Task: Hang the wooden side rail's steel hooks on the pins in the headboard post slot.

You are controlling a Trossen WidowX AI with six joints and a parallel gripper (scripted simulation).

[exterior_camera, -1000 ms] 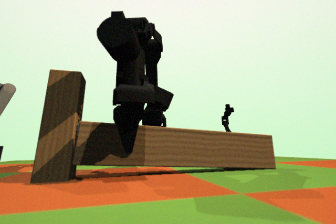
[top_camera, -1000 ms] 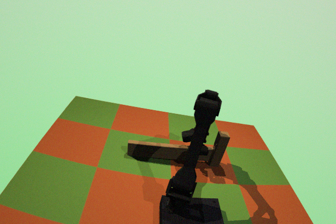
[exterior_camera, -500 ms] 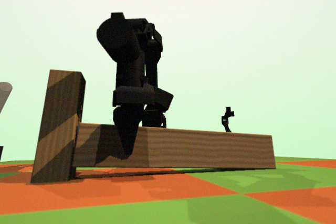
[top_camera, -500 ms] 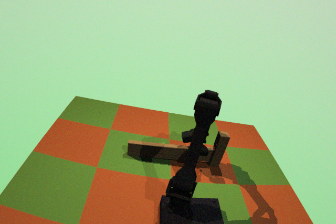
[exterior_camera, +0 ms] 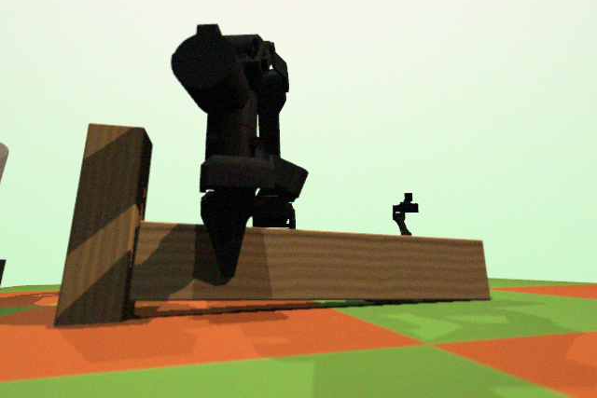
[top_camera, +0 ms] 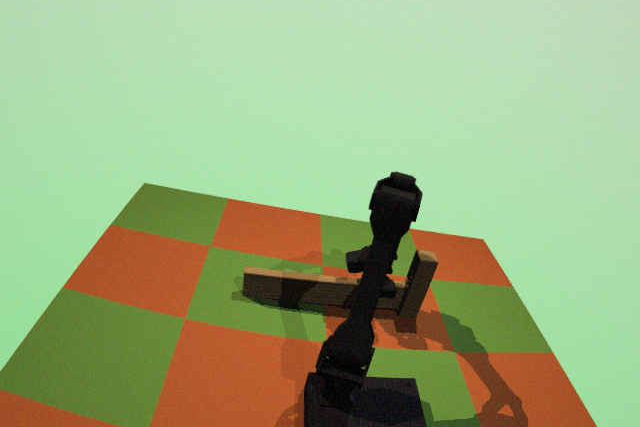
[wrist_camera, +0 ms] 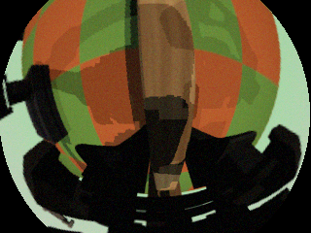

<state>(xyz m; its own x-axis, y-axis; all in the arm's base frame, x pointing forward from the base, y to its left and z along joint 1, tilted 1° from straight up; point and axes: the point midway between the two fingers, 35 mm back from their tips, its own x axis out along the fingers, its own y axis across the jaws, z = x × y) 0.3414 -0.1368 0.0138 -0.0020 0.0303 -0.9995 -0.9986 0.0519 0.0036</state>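
The headboard post lies 11 cm to the right of my gripper tip, 5 cm above it and 1 cm behind it.
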